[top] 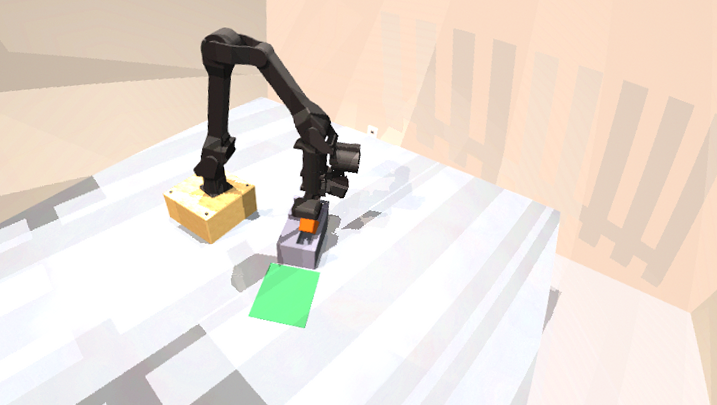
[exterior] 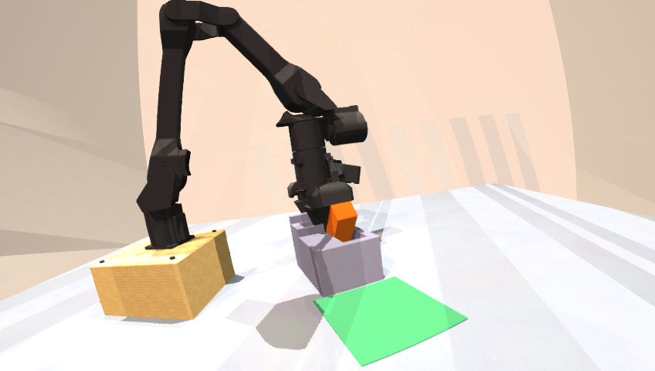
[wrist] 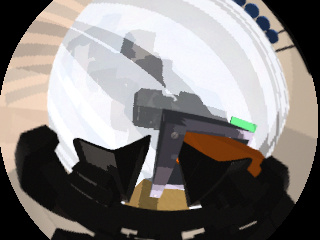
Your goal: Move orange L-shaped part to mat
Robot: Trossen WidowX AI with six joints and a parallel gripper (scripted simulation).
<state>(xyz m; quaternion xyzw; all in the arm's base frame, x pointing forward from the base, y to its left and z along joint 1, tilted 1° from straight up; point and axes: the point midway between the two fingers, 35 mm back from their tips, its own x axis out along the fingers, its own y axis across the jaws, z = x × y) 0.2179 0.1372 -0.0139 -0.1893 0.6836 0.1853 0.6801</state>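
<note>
Now: the orange L-shaped part 20 mm ahead of my gripper tip, 50 mm to the right of it and 10 mm above it. Also, from my gripper tip: green mat: 110 mm ahead, 200 mm to the right, 50 mm below.
</note>
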